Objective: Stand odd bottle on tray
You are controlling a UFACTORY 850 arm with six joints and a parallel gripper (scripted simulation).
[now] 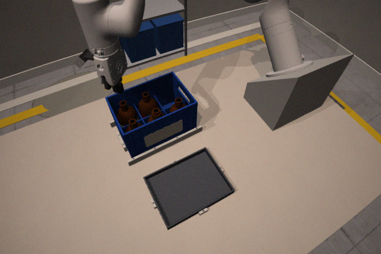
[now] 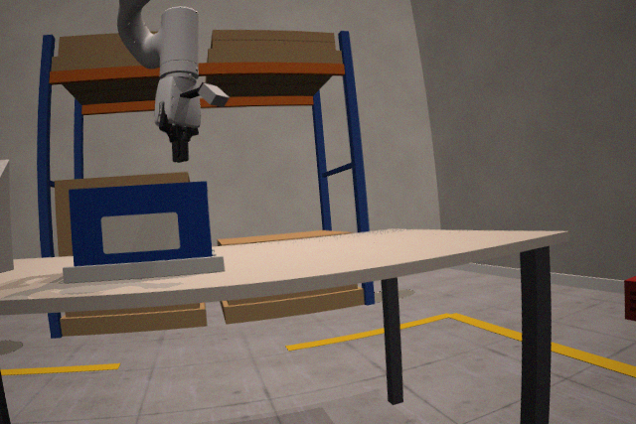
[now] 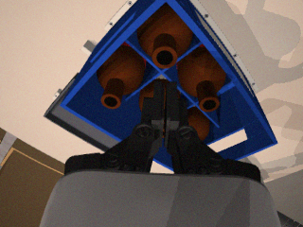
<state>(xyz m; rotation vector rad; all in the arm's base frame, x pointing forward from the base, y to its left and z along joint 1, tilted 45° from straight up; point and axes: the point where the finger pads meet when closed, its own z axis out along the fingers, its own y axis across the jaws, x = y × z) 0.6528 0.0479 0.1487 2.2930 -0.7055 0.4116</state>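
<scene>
The brown bottle lies 100 mm behind my hand, 80 mm to the left of it and 160 mm below it. From my hand the other things lie so: dark grey tray 130 mm behind, 310 mm to the left, 230 mm below; then crate 90 mm behind, 30 mm to the left, 160 mm below.
</scene>
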